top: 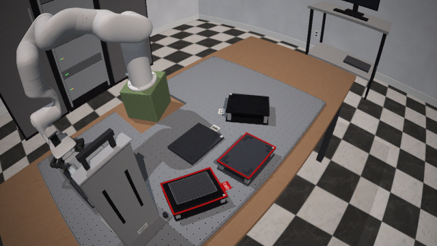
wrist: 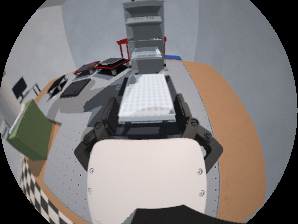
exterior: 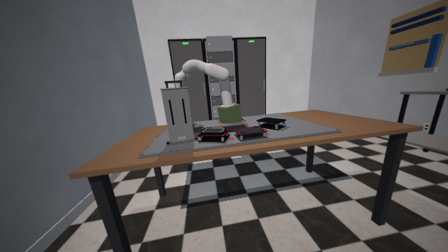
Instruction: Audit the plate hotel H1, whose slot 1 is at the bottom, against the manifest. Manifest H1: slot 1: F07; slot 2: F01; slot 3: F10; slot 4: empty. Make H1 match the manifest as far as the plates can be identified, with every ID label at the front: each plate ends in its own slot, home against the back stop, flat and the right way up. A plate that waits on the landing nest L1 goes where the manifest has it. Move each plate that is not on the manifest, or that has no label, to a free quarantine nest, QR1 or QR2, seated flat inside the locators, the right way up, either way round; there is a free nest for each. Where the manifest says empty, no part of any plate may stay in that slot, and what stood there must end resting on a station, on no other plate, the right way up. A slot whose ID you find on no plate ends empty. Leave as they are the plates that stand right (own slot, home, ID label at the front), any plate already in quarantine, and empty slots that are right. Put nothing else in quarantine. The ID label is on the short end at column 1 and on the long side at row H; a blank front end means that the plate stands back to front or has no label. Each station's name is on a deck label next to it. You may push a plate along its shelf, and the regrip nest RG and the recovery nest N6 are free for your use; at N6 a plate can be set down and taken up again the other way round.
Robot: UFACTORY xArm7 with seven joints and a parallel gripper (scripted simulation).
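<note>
Right now my hand is 50 mm short of the pale well plate and 20 mm above it. From my hand the other things lie so: dark plate: 380 mm ahead, 150 mm to the left, 40 mm below.
</note>
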